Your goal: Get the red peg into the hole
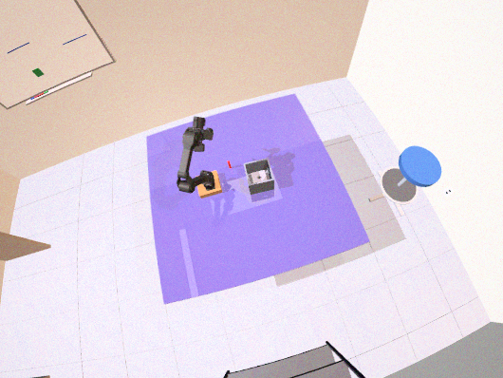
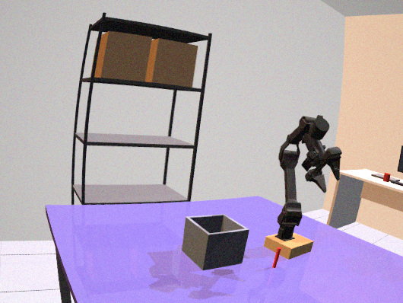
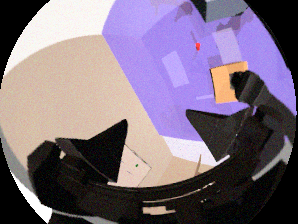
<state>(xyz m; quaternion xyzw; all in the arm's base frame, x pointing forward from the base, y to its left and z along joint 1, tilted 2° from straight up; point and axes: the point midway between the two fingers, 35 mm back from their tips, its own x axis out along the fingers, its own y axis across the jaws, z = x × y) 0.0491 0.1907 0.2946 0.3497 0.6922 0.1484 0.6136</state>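
Right now the red peg is 280 mm below my gripper tip, 110 mm ahead of it and 90 mm to the right of it. The rest, counted from my gripper tip: light plate 280 mm below, 280 mm ahead, 240 mm to the right.
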